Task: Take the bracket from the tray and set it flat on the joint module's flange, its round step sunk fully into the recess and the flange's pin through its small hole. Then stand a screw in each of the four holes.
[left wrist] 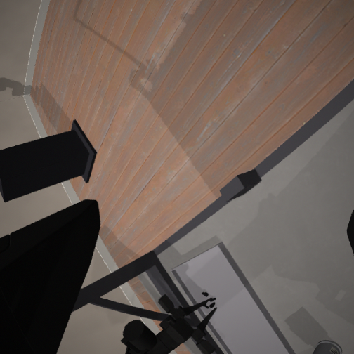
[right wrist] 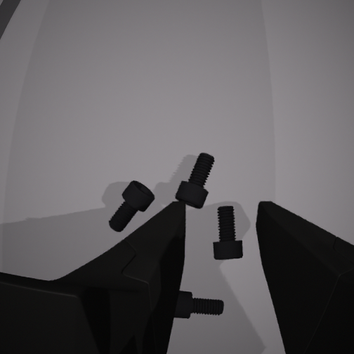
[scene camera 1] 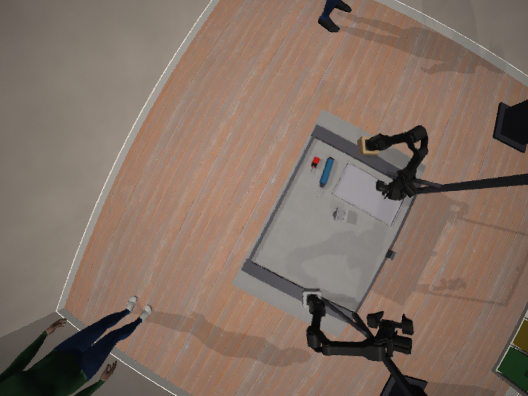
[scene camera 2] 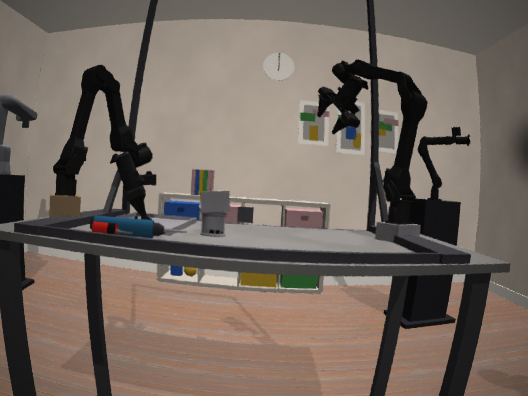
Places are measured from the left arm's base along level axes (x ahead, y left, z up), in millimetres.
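Pixels of known places: left gripper, between the fingertips: (scene camera 1: 393, 313) (scene camera 2: 325, 124); right gripper, between the fingertips: (scene camera 1: 384, 195) (scene camera 2: 145, 218); left arm's base, origin of its link: (scene camera 1: 311, 299) (scene camera 2: 399, 223); right arm's base, origin of its link: (scene camera 1: 370, 145) (scene camera 2: 64, 195).
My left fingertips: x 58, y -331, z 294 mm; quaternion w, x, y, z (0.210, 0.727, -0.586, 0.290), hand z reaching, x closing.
Note:
Ahead of a thing's pixels: the offset from my left fingertips to its middle.
The light grey bracket @[178 mm left, 442 mm ahead, 258 mm down] (scene camera 1: 340, 214) (scene camera 2: 215, 201) is on top of the grey joint module @[176 mm left, 439 mm ahead, 312 mm down] (scene camera 2: 213, 225), its square plate upright; seating, pin and holes are too small to tell. Several black screws lie loose on the tray @[24 mm right, 562 mm ahead, 336 mm down] (scene camera 1: 362, 189) (left wrist: 202, 267). In the right wrist view, one screw (right wrist: 227, 232) lies between the fingertips, head toward the camera's bottom edge; another screw (right wrist: 200, 306) is partly hidden by the left-hand finger. My right gripper (right wrist: 221, 213) (scene camera 2: 145, 216) (left wrist: 212, 303) is partly open, low over the tray, holding nothing. My left gripper (scene camera 2: 328, 123) (left wrist: 232, 218) is wide open and empty, high above the table.
A blue cylindrical tool @[258 mm left, 663 mm ahead, 324 mm down] (scene camera 1: 327, 172) (scene camera 2: 135, 226) and a red-handled screwdriver @[320 mm left, 732 mm ahead, 327 mm down] (scene camera 1: 315, 162) (scene camera 2: 104, 228) lie near the tray. Dark frame rails (scene camera 1: 280, 200) edge the table. A small dark block @[146 mm right, 200 mm ahead, 312 mm down] (scene camera 1: 390, 254) (left wrist: 241, 184) sits on one rail.

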